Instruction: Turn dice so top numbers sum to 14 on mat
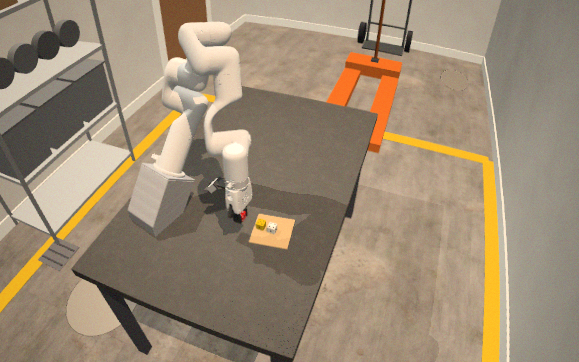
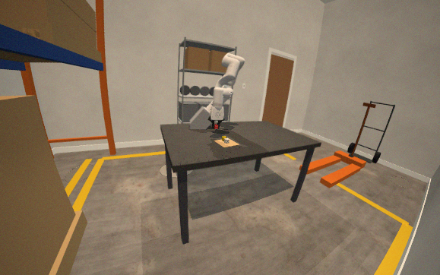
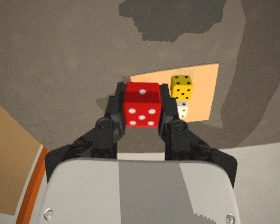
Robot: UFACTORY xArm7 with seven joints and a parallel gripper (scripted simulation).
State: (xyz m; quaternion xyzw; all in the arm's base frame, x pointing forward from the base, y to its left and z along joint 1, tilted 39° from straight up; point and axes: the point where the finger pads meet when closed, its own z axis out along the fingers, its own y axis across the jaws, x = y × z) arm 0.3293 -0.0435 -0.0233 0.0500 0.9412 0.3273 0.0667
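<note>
Right now my hand is 9 cm short of the white die, 9 cm above it and 6 cm to the right of it. Round my hand: mat: 11 cm below, 9 cm ahead, 6 cm to the left; then red die: 1 cm below; then yellow die: 9 cm below, 6 cm to the left, 5 cm ahead.
</note>
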